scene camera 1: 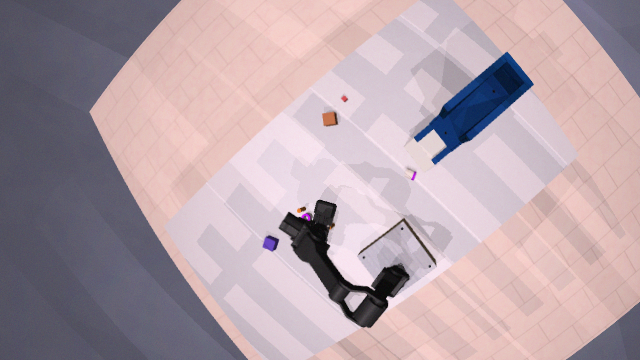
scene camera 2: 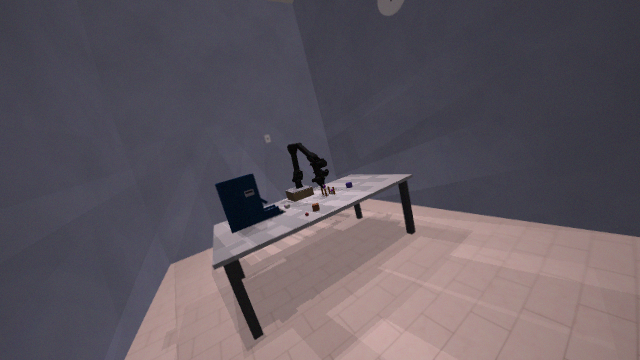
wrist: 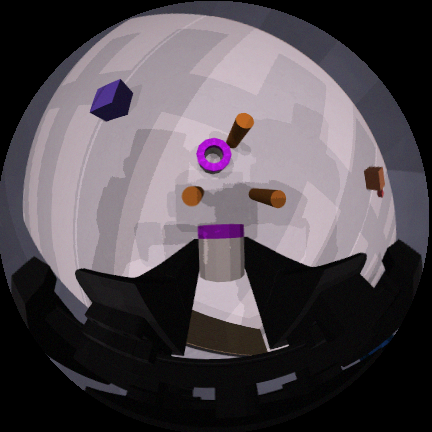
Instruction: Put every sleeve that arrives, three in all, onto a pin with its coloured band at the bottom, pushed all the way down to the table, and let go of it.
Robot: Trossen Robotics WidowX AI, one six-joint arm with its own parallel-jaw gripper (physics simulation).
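Observation:
My gripper (scene camera 1: pixel 311 225) (scene camera 2: pixel 322 184) (wrist: pixel 220 243) is shut on a pale sleeve (wrist: pixel 221 260), its purple band at the end beyond the fingertips, pointing down; the arm hides it in scene camera 1. Two orange pins (wrist: pixel 192 196) (wrist: pixel 274 198) stand left and right ahead of it in the wrist view, and another pin (scene camera 1: pixel 301 209) (wrist: pixel 244 121) stands farther off. Whether a pin is under the held sleeve is hidden. A second sleeve (scene camera 1: pixel 306 217) (wrist: pixel 213 155) stands band up beside the farther pin; no pin shows in its hole. A third sleeve (scene camera 1: pixel 411 174) (scene camera 2: pixel 287 206) lies near the chute.
A blue chute (scene camera 1: pixel 452 120) (scene camera 2: pixel 240 202) with a pale ramp end stands on the table. A box (scene camera 1: pixel 415 242) (scene camera 2: pixel 300 194) is beside the arm's base. A purple block (scene camera 1: pixel 270 243) (wrist: pixel 112 100), an orange-brown block (scene camera 1: pixel 329 119) (wrist: pixel 374 178) and a small red cube (scene camera 1: pixel 344 98) are on the table.

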